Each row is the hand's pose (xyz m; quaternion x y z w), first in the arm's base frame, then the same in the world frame.
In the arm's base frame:
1: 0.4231 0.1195 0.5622 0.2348 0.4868 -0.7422 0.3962
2: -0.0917 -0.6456 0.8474 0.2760 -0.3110 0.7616 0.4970
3: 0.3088 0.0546 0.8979 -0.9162 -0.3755 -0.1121 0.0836
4: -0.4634 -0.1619 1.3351 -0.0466 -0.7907 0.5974 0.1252
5: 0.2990 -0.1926 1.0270 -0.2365 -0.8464 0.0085 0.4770
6: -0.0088 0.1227 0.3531 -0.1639 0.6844 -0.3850 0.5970
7: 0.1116 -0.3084 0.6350 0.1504 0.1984 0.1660 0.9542
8: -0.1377 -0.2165 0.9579 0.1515 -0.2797 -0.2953 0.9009
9: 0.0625 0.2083 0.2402 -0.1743 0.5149 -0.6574 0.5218
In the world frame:
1: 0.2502 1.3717 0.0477 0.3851 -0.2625 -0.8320 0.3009
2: -0.6965 1.5603 0.0474 -0.4346 -0.0906 0.6112 0.6552
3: 0.0996 1.6991 0.0599 0.7793 0.0236 0.2260 0.5840
4: -0.5296 2.1872 -0.3874 -0.5822 -0.2697 0.7670 0.0061
5: -0.1297 1.7732 0.2006 0.7162 0.6662 -0.1942 0.0745
6: 0.0533 1.2324 -0.3671 -0.0494 0.1339 -0.8919 0.4292
7: -0.2820 1.3967 0.0076 -0.3752 -0.1541 -0.2745 0.8719
8: -0.3673 1.7642 -0.1729 -0.3594 -0.7096 -0.3302 0.5082
9: 0.1751 1.1310 -0.3742 0.0150 -0.0964 -0.9714 0.2166

